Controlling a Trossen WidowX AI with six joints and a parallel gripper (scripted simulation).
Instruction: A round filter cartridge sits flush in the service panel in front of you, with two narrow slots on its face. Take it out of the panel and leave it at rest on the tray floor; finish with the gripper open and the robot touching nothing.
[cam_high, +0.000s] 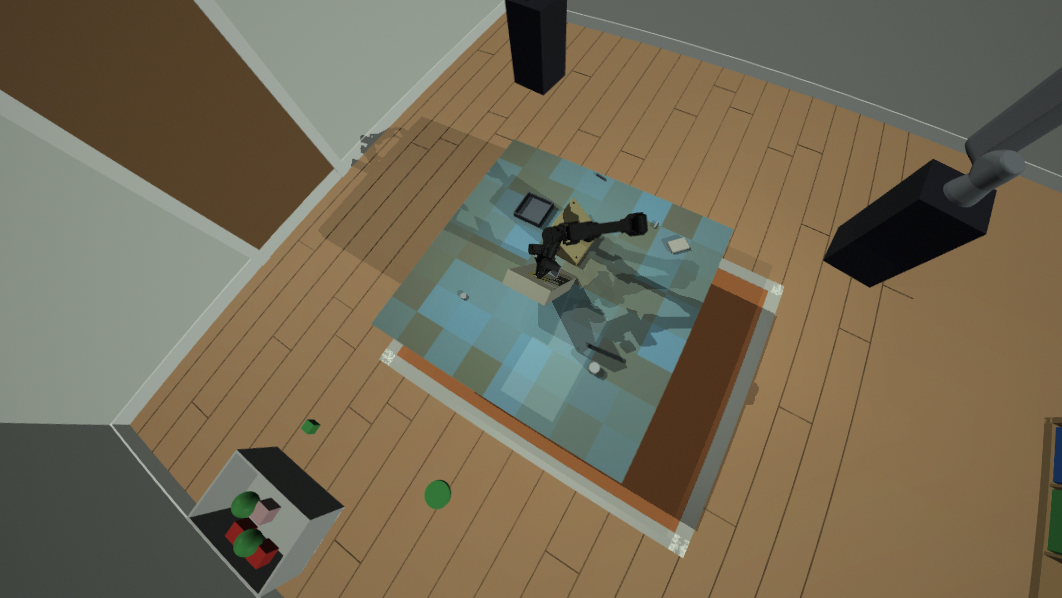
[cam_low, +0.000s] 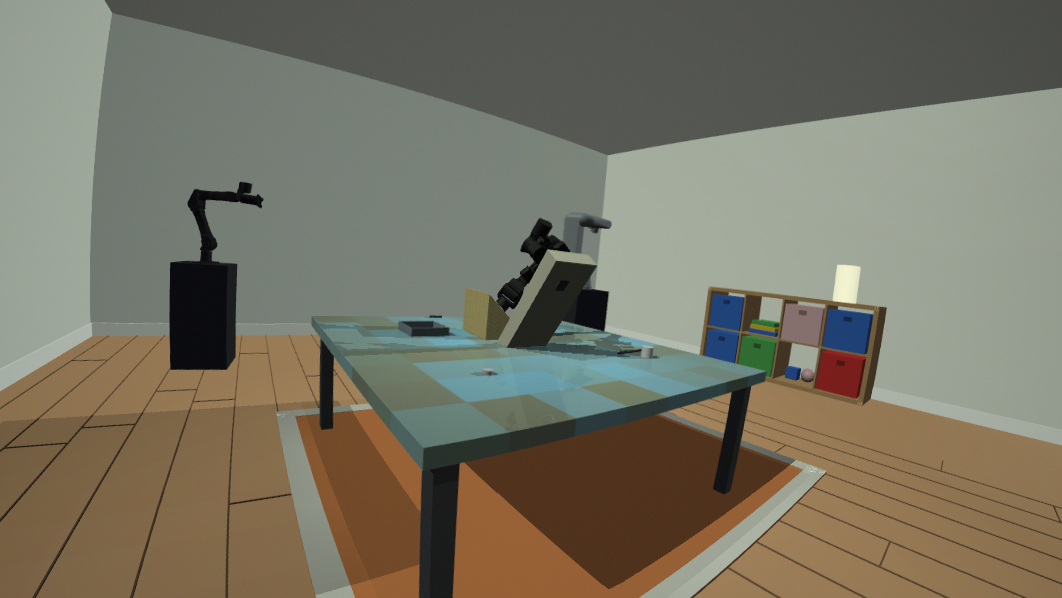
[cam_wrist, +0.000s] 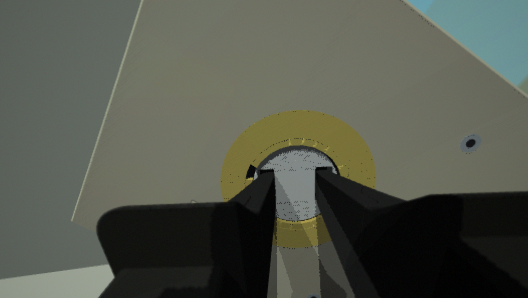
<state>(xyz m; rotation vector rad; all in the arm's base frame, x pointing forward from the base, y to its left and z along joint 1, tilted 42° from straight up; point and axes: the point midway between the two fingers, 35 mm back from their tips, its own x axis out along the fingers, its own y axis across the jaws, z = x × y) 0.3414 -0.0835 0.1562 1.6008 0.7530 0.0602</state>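
Right now the service panel is 8 cm below my gripper tip and 4 cm behind it. Also, from my gripper tip: round grey filter cartridge: 1 cm below, 1 cm ahead.
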